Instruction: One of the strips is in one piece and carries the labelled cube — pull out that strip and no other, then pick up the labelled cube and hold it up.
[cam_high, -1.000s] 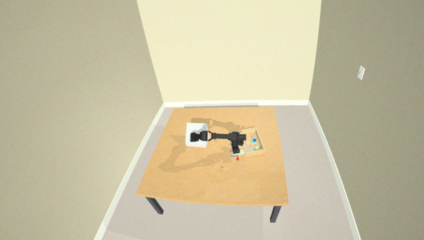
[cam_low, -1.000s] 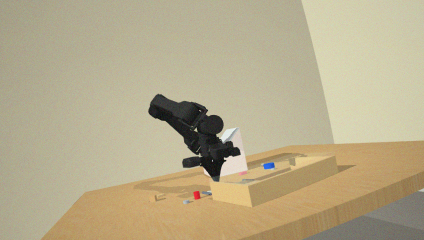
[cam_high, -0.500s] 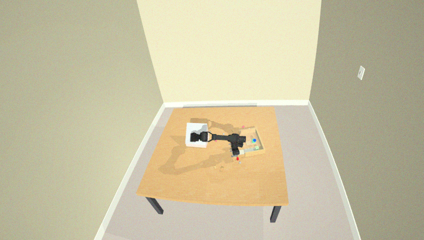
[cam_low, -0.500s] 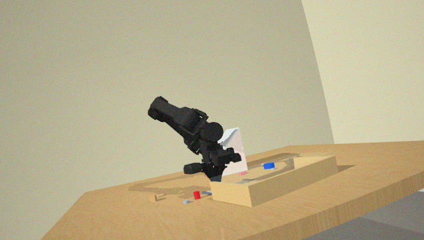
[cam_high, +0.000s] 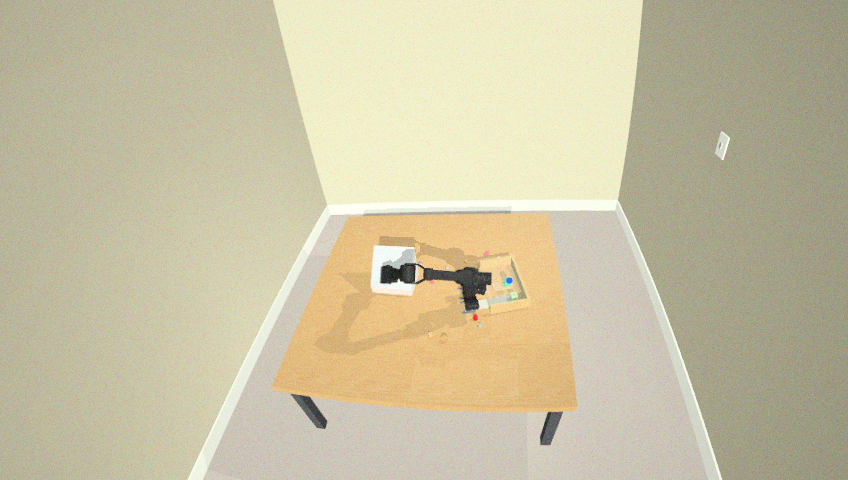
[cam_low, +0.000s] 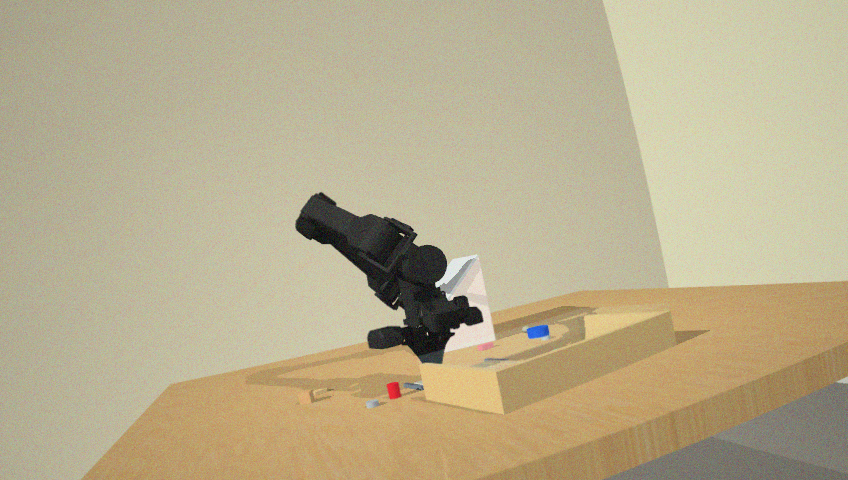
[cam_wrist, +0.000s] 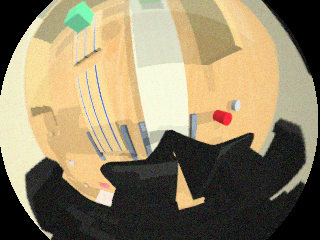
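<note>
My gripper tip is now 210 mm short of the light green labelled cube, 50 mm to the right of it and 10 mm below it. The rest, counted from my gripper tip: tan cube 100 mm behind, 210 mm to the right; then blue disc 180 mm ahead, 110 mm to the left, 60 mm above; then red cylinder 30 mm ahead, 80 mm to the right, 10 mm above.
</note>
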